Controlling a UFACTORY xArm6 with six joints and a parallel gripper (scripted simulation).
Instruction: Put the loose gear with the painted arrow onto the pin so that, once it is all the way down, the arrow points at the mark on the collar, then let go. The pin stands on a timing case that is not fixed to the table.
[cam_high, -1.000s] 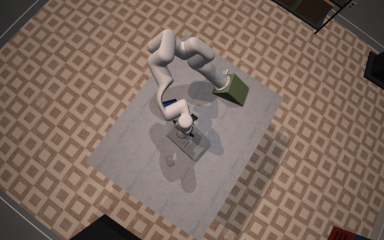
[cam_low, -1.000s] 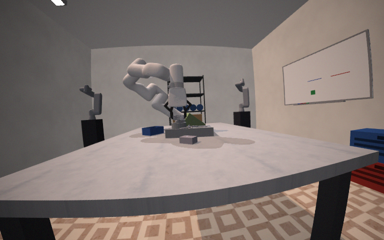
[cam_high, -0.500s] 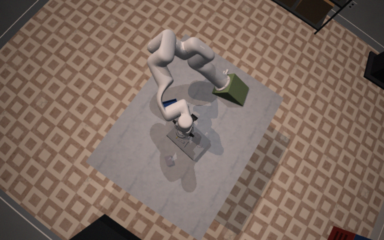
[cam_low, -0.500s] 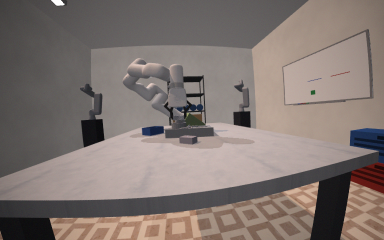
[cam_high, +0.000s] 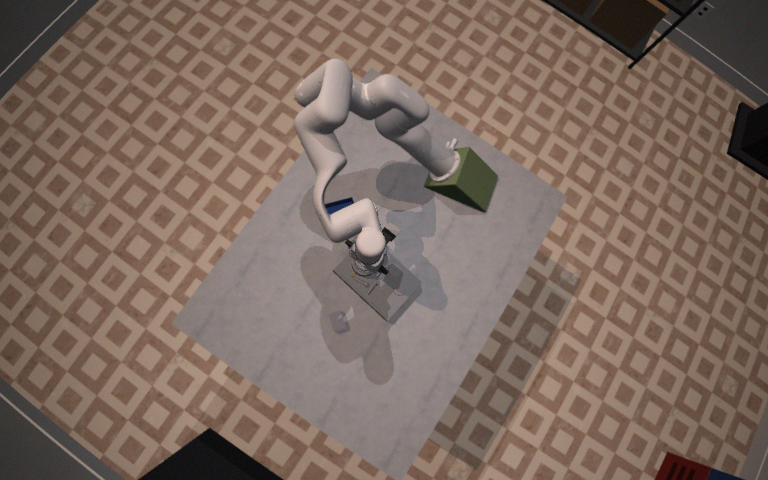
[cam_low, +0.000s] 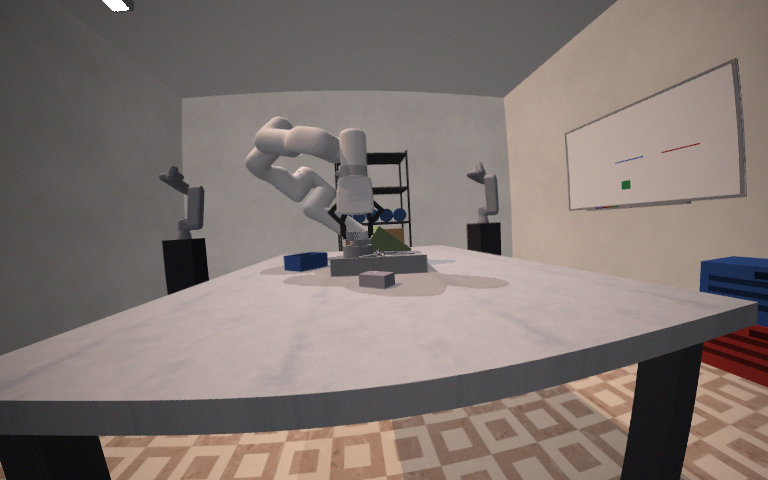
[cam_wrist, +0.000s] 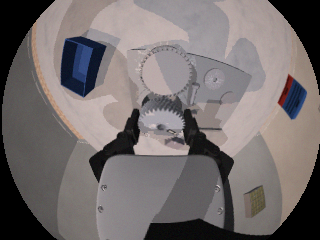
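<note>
Right now the toothed gear is 10 mm below my hand. Round my hand: blue box 110 mm behind, 160 mm to the right, 90 mm below; then small grey block 200 mm ahead, 10 mm to the left, 90 mm below.
</note>
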